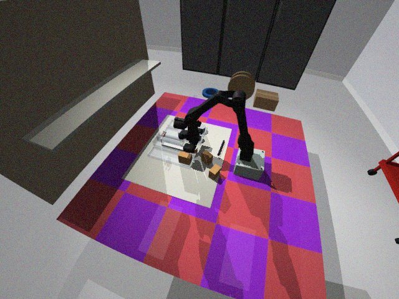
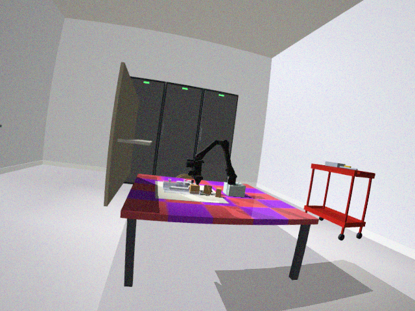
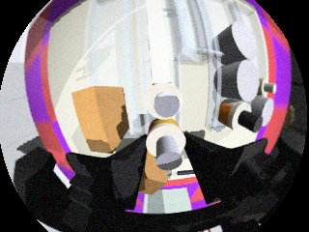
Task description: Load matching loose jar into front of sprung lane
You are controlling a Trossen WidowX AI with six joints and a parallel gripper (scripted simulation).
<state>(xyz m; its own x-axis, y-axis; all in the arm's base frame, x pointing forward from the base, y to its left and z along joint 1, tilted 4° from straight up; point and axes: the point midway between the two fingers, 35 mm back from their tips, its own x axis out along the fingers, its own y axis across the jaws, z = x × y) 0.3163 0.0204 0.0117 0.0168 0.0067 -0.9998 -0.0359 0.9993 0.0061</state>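
Right now my gripper tip is 8 cm to the right of the brown box, 3 cm short of it and 1 cm above it. The rest, counted from my gripper tip: clear pusher rack: 16 cm ahead, 3 cm below, 2 cm to the right.
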